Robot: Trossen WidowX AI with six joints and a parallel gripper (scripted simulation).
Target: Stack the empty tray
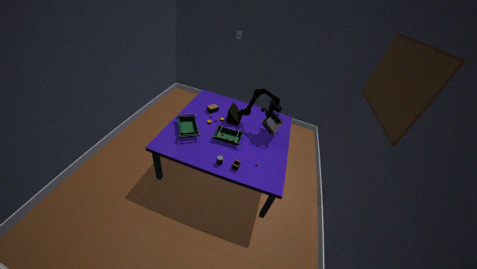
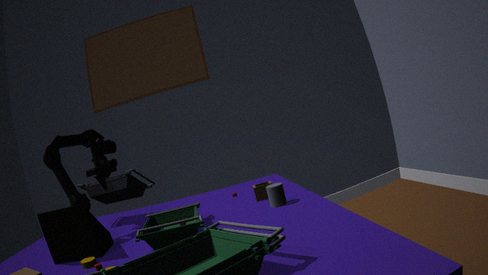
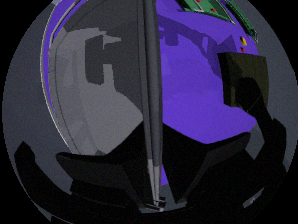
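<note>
The grey tray lies 8 cm to the left of my gripper tip, 3 cm ahead of it and 1 cm below it. Also, from my gripper tip: tan block: 64 cm to the right, 16 cm behind, 14 cm below; then red block: 55 cm ahead, 16 cm below, 3 cm to the right.
</note>
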